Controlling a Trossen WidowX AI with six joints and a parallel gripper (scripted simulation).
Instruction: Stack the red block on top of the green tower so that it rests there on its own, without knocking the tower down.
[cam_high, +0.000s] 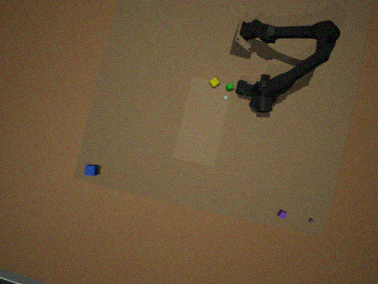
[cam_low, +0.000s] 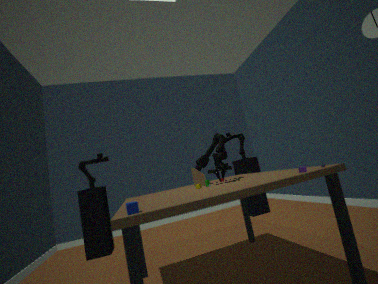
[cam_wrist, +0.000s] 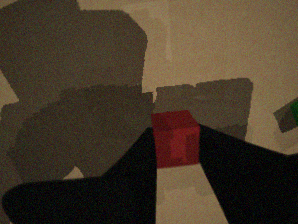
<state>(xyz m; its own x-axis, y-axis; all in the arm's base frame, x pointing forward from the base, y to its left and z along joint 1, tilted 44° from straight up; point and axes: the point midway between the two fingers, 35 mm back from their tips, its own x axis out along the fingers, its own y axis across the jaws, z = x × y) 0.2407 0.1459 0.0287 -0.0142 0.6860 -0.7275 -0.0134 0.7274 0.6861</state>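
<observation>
The white cube lies 120 mm to the right of my gripper tip, 50 mm ahead of it and 10 mm below it. The rest, counted from my gripper tip: red block (10 mm above); purple block (520 mm ahead, 300 mm to the left, 10 mm below); yellow block (190 mm to the right, 10 mm behind).
</observation>
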